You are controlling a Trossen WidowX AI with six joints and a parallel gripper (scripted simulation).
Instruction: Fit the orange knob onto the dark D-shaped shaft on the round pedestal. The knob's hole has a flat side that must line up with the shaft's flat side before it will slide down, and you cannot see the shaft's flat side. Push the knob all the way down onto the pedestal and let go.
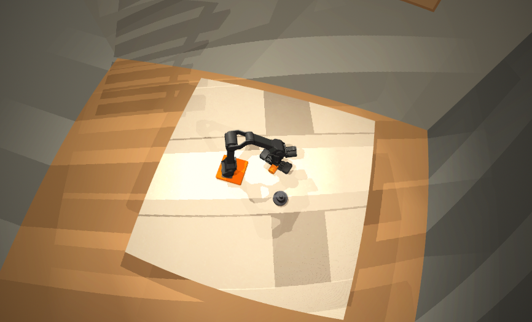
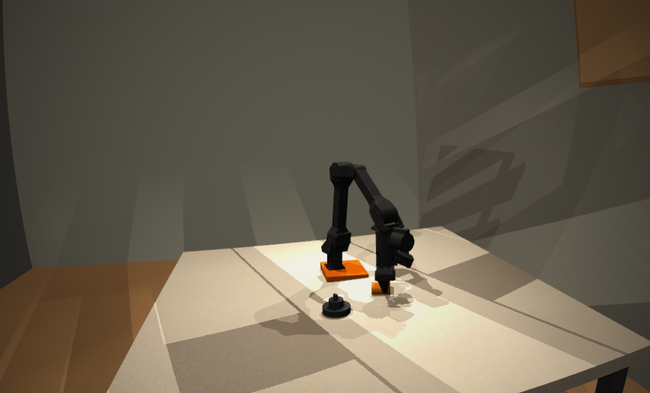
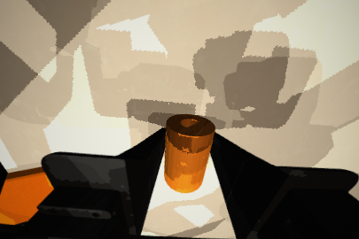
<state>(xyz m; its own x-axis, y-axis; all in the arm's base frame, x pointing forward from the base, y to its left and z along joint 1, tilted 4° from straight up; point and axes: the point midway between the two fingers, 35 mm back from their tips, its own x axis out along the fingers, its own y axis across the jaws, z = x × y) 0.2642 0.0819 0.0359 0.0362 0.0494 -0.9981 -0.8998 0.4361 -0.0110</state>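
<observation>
The dark round pedestal lies 50 mm ahead of my gripper tip, 190 mm to the right of it and 20 mm above it. The rest, counted from my gripper tip: orange knob 10 mm behind, 10 mm to the right, 10 mm above.
</observation>
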